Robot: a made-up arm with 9 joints.
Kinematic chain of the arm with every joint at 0, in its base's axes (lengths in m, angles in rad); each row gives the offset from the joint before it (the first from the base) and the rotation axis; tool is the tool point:
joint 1: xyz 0 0 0.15 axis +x
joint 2: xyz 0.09 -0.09 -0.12 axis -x
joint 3: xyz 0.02 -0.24 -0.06 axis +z
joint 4: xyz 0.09 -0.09 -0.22 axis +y
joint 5: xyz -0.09 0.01 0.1 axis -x
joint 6: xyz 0.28 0 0 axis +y
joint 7: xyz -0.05 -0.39 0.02 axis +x
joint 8: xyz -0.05 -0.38 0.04 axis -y
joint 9: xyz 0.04 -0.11 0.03 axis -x
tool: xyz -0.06 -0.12 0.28
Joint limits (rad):
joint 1: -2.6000..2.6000
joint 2: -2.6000..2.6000
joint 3: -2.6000..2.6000
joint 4: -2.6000..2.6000
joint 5: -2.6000..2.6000
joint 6: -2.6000..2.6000
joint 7: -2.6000..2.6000
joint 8: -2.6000..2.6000
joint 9: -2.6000..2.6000
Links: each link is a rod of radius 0.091 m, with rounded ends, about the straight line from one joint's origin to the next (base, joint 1, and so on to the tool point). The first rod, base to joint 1, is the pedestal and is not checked.
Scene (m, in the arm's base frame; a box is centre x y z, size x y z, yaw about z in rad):
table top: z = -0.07
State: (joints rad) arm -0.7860 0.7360 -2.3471 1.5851 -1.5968 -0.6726 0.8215 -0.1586 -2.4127
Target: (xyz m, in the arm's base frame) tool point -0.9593 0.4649 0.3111
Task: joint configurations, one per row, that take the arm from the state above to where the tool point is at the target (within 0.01 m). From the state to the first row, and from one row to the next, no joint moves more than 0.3 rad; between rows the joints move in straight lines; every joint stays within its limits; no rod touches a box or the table.
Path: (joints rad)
1: -1.0640 0.9420 -2.0835 1.4974 -1.6084 -0.7362 0.8583 -0.1973 -2.3459
2: -1.3421 1.1481 -1.8199 1.4096 -1.6201 -0.7998 0.8950 -0.2360 -2.2791
3: -1.6201 1.3541 -1.5562 1.3219 -1.6317 -0.8635 0.9318 -0.2747 -2.2123
4: -1.6202 1.4001 -1.4227 1.5232 -1.3358 -0.7654 0.6544 -0.2877 -2.1077
5: -1.6203 1.4462 -1.2891 1.7246 -1.0399 -0.6674 0.3770 -0.3007 -2.0032
6: -1.6205 1.4922 -1.1555 1.9259 -0.7439 -0.5693 0.0996 -0.3136 -1.8986
7: -1.6206 1.5382 -1.0219 2.1273 -0.4480 -0.4712 -0.1777 -0.3266 -1.7941

